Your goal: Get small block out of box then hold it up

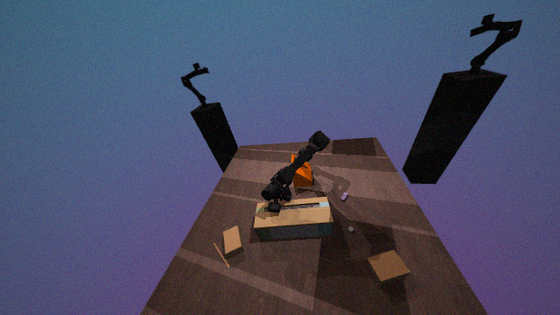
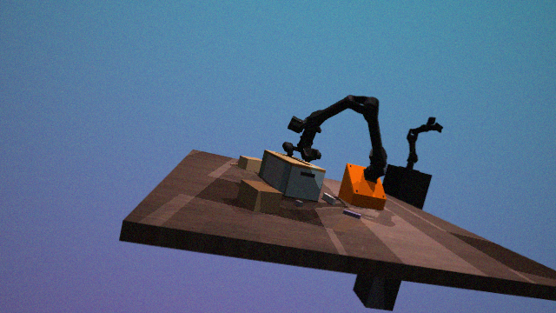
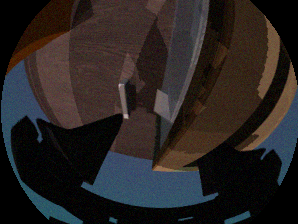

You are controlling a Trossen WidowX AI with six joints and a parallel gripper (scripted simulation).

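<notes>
Right now the green block is 70 mm ahead of my gripper tip. The rest, counted from my gripper tip: thin stick 250 mm ahead, 240 mm to the right, 90 mm below; box 20 mm ahead, 120 mm to the left, 30 mm below.
</notes>
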